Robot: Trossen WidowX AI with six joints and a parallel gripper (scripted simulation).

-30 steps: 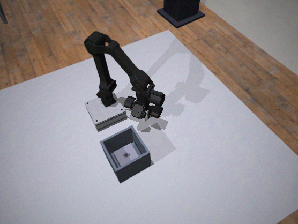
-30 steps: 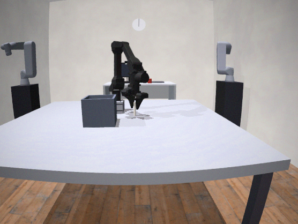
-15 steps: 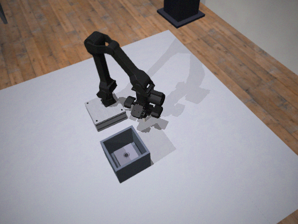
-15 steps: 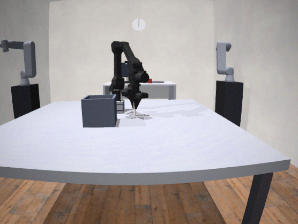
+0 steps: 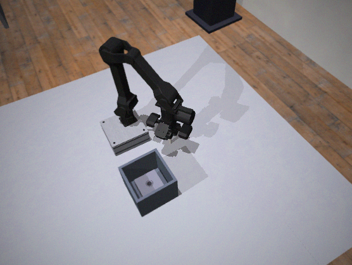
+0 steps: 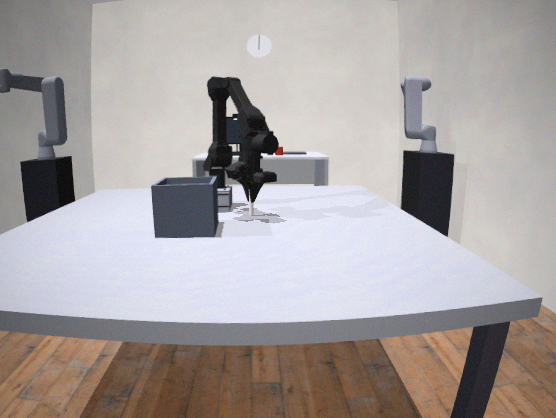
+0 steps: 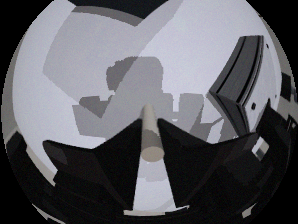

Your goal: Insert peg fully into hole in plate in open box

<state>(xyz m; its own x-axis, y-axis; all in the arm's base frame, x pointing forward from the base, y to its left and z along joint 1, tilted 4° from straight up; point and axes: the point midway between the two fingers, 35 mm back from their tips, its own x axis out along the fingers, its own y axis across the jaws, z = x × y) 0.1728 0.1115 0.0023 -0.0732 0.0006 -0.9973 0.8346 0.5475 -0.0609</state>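
The grey plate lies 15 cm ahead of my hand, 18 cm to the right of it and 3 cm below it. Also, from my hand: pale peg (4 cm below).
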